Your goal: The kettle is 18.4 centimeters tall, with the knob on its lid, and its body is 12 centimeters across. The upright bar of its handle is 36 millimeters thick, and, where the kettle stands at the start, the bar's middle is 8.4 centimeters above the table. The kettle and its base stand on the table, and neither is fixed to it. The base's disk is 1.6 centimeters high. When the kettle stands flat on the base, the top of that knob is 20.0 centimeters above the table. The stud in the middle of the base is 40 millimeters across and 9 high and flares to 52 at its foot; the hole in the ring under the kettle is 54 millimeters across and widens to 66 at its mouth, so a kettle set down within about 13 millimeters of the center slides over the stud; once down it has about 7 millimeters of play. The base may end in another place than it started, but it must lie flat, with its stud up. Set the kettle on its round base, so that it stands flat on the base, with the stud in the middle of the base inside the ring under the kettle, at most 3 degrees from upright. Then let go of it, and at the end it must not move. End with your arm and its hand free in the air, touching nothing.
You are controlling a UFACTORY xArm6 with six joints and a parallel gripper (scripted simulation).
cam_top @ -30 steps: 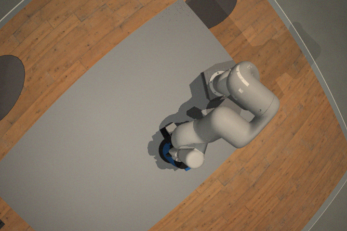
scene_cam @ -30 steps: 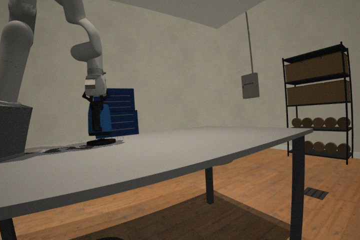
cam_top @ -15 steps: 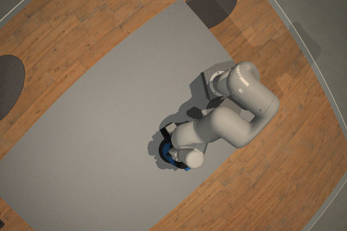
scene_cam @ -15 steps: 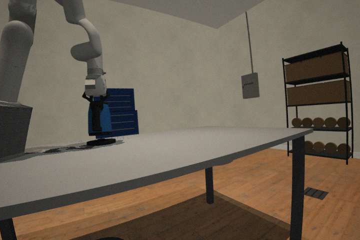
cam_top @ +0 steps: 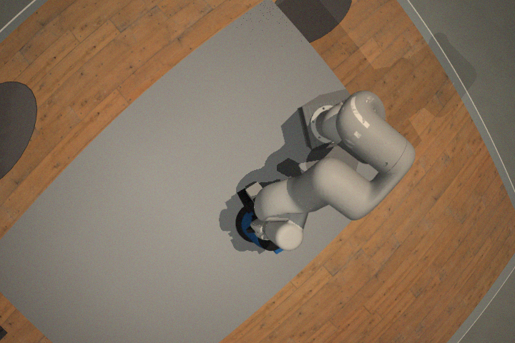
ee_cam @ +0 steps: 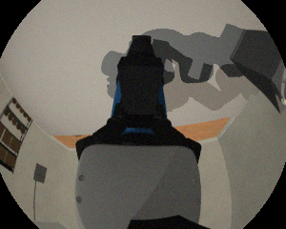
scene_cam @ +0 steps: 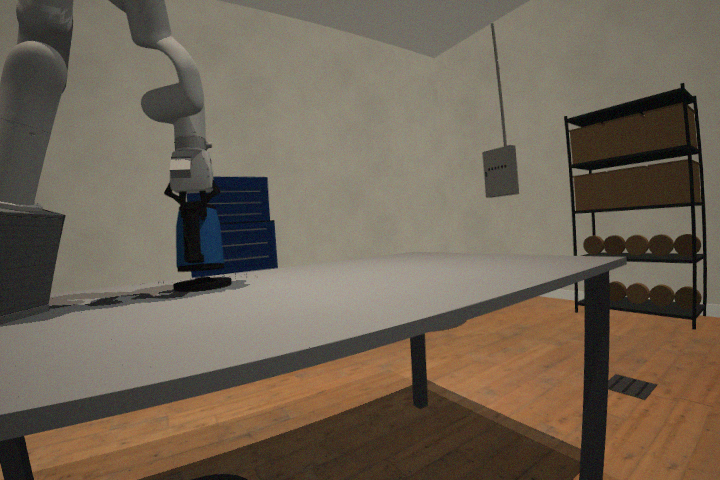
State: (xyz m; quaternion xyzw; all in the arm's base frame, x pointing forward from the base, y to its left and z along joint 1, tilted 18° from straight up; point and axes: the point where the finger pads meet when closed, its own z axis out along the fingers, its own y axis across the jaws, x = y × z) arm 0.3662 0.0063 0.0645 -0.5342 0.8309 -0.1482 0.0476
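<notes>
The blue kettle is 50 mm below my hand, 30 mm to the left of it and 10 mm ahead of it. From my hand the other things lie so: round black base (180 mm below, 60 mm to the left, 30 mm ahead).
</notes>
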